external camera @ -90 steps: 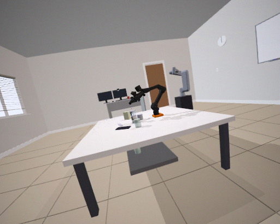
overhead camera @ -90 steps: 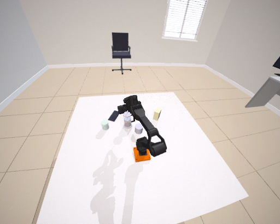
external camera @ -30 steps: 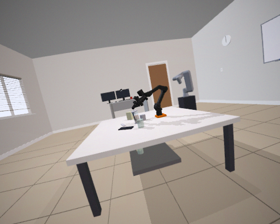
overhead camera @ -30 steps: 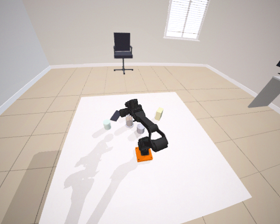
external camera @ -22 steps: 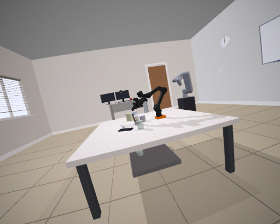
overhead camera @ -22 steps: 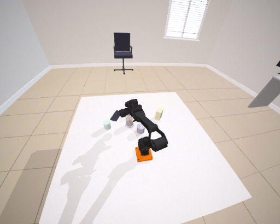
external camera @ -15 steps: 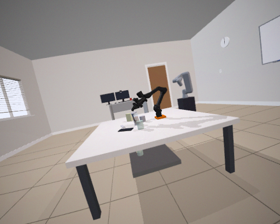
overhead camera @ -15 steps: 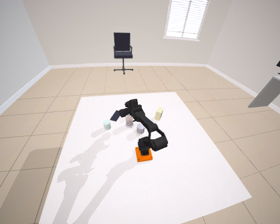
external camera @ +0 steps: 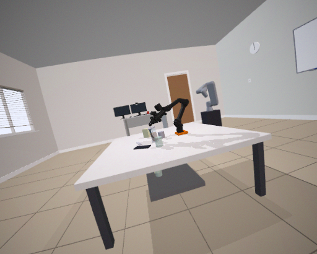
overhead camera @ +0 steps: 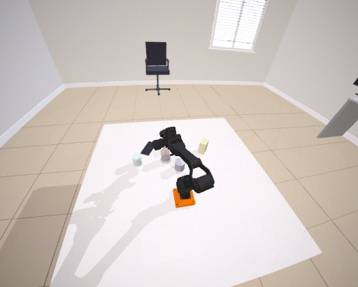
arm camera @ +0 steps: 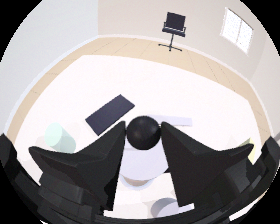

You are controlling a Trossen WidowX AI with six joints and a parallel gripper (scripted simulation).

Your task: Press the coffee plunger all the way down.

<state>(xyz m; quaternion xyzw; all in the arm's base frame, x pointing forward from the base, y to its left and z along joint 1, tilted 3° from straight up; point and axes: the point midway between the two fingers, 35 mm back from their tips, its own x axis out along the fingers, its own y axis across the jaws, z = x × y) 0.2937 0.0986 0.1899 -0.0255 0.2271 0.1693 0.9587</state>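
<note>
My gripper tip is 9 cm above the coffee press, 2 cm to the left of it and 1 cm past it. From my gripper tip the other things lie so: dark flat slab 18 cm below, 12 cm to the left, 11 cm ahead; grey cup 15 cm below, 11 cm to the right, 11 cm behind.
</note>
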